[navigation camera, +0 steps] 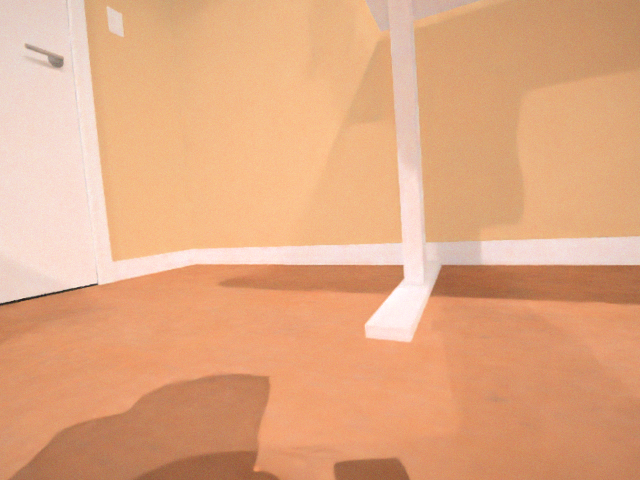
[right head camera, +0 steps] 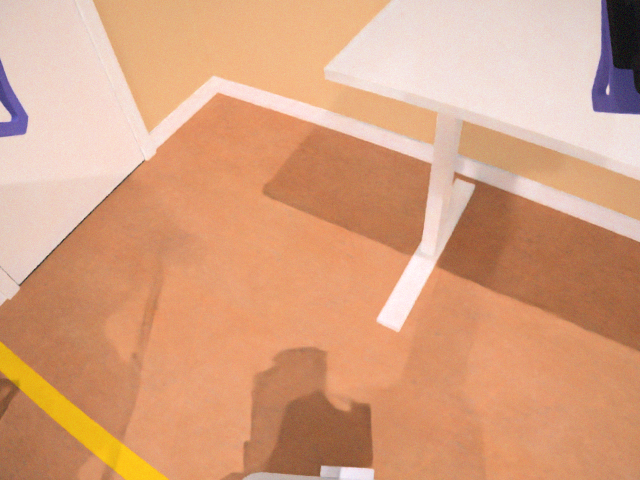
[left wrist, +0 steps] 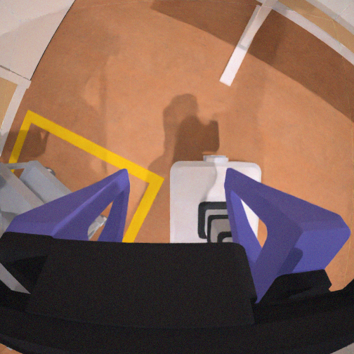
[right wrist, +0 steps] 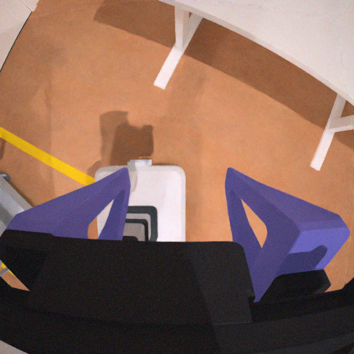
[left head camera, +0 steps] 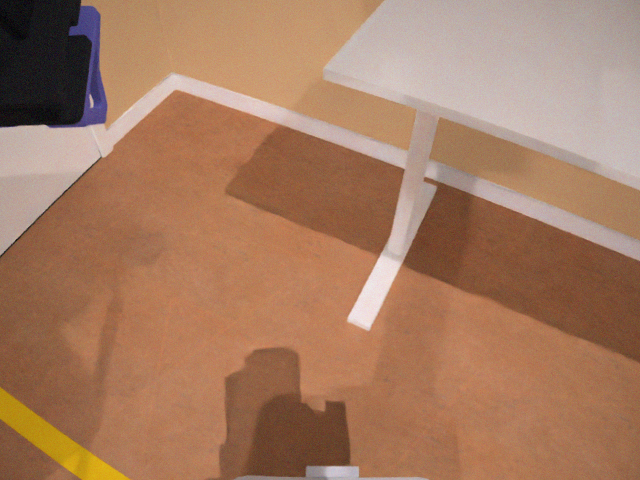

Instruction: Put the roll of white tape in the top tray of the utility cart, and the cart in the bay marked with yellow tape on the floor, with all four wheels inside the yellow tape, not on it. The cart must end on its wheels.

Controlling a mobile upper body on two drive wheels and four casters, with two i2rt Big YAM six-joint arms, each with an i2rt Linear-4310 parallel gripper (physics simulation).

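The grey utility cart (left wrist: 40, 181) (right wrist: 14, 199) shows in part at the left edge of both wrist views, partly behind a finger in the left wrist view. One wheel (left wrist: 50, 171) shows inside the yellow tape (left head camera: 51, 434) (right head camera: 67, 412) (left wrist: 90, 147) (right wrist: 50, 158); I cannot tell where all four wheels stand. The cart's top tray cannot be made out, and the roll of white tape does not show in these views. My left gripper (left wrist: 176, 176) is open and empty, high above the floor beside the cart. My right gripper (right wrist: 177, 176) is open and empty, farther from the cart.
A white table (left head camera: 491, 67) (right head camera: 491, 62) (right wrist: 300, 45) stands along the wall ahead, its leg (navigation camera: 410, 155) and foot reaching toward me. A white door (left head camera: 41, 180) (right head camera: 67, 129) (navigation camera: 41, 155) is at the left. My white base (left wrist: 187, 200) (right wrist: 170, 200) is beside a corner of the tape.
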